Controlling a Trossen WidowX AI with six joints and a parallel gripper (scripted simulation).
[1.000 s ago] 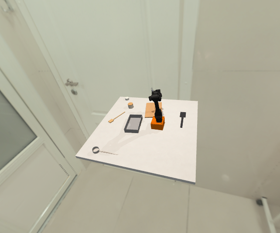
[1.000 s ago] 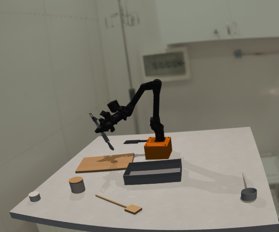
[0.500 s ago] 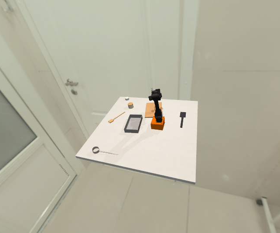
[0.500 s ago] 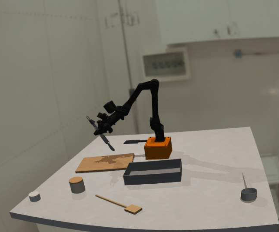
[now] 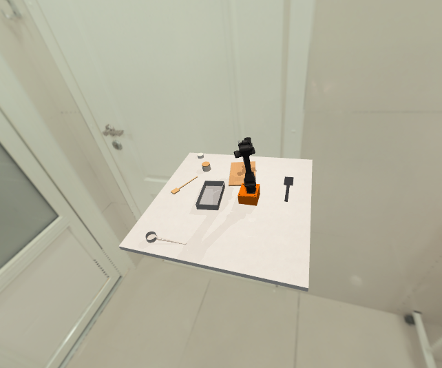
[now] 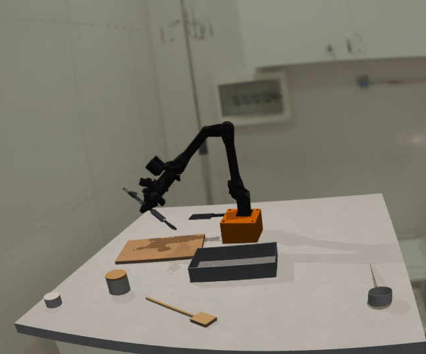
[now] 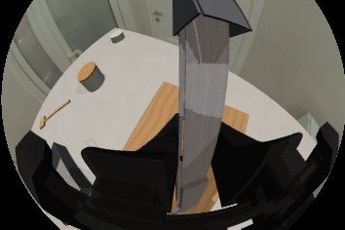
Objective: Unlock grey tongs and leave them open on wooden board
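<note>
Right now the wooden board is 10 mm behind my gripper tip, 50 mm to the left of it and 170 mm below it. From my gripper tip the other things lie so: grey roasting tin 180 mm ahead, 420 mm to the left, 150 mm below; black spatula 430 mm behind, 200 mm to the left, 180 mm below; lidded canister 360 mm ahead, 30 mm to the left, 150 mm below.
</note>
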